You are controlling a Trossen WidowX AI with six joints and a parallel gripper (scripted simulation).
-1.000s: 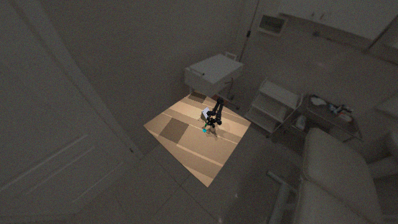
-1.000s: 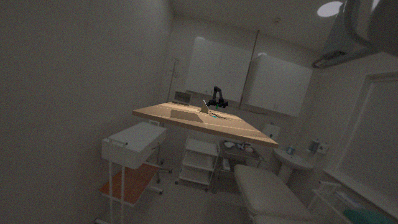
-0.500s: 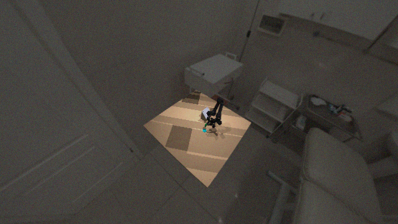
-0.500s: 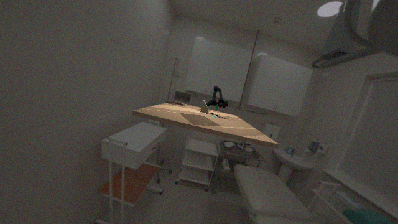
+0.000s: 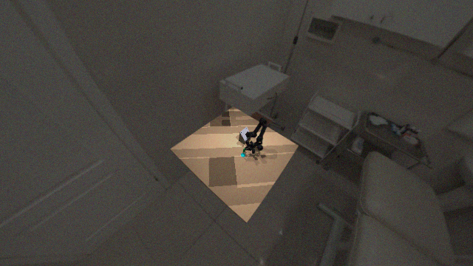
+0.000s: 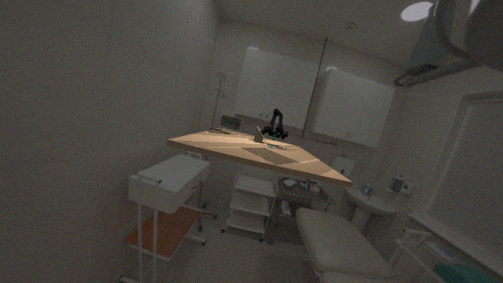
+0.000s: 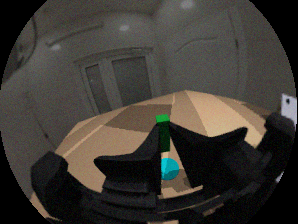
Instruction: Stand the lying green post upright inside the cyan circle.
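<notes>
Now: the cyan circle 14 cm below my gripper tip. Also, from my gripper tip: green post 2 cm below.
</notes>
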